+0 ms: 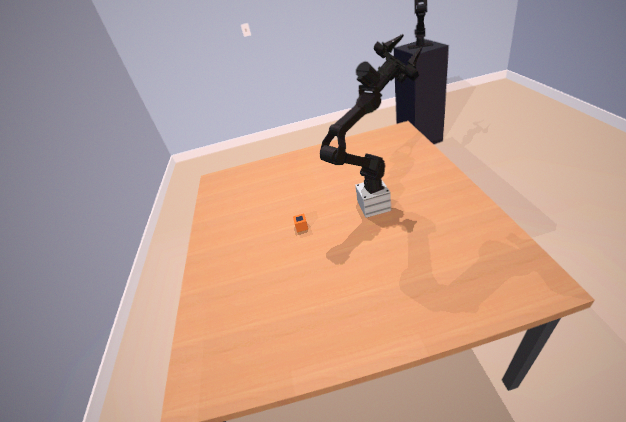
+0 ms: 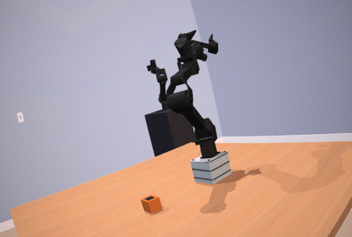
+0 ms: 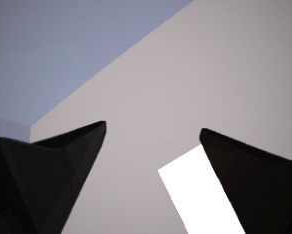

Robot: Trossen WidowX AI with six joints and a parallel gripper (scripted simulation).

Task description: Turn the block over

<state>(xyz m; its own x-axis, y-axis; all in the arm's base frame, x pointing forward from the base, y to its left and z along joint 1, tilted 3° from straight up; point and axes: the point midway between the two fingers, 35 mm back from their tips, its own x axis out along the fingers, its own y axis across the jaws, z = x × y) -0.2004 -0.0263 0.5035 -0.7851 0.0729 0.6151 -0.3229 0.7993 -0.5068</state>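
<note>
My gripper tip is now 59 cm above the orange block, 55 cm short of it and 1 cm to the right of it.
</note>
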